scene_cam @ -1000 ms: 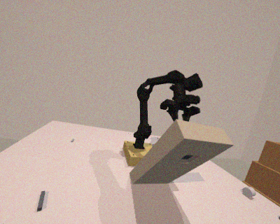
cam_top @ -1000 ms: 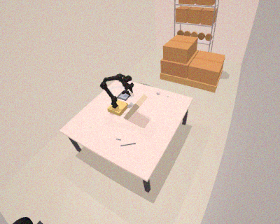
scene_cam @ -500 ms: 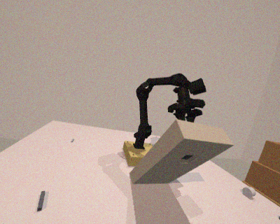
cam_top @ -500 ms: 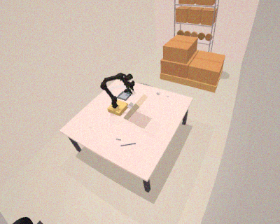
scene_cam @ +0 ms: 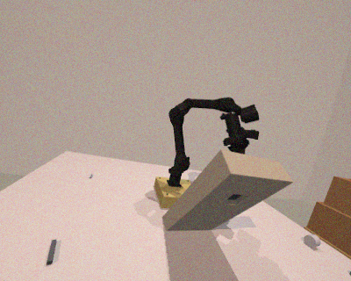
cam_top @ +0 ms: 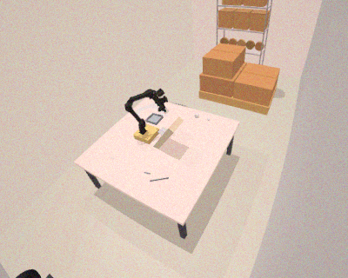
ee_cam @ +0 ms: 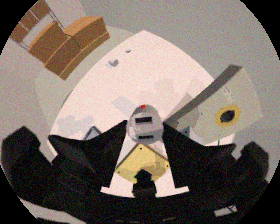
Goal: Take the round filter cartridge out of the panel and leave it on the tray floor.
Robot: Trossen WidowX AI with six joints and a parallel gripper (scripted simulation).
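My gripper tip is 260 mm past the grey tray, 260 mm above it and 90 mm to the right of it. The rest, counted from my gripper tip: grey round filter cartridge: right at my gripper tip; dark bar: 580 mm to the right, 270 mm below, 140 mm ahead; beige service panel: 190 mm to the right, 130 mm ahead, 110 mm below.
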